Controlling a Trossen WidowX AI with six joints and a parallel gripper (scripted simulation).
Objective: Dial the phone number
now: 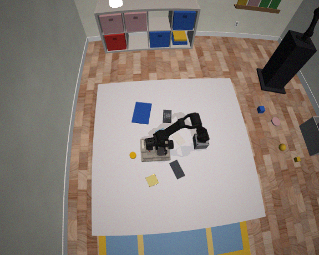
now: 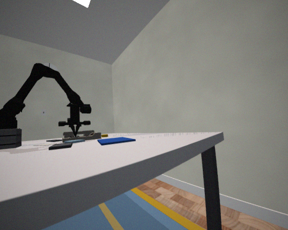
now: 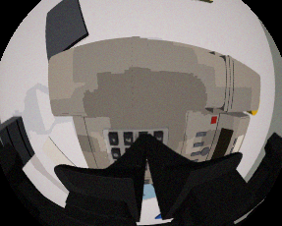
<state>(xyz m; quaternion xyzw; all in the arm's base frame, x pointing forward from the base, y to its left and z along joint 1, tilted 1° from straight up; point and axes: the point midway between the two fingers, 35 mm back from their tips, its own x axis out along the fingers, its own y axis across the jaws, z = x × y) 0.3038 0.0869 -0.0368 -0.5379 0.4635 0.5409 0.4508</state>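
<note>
Now: hand 40 mm short of the beige desk phone, 40 mm above it and 10 mm to the right of it. The rest, counted from my hand: dark grey card 140 mm to the left, 140 mm behind, 60 mm below; then handset 60 mm to the left, 20 mm below, 20 mm ahead; then cream note 140 mm behind, 100 mm to the right, 60 mm below.
</note>
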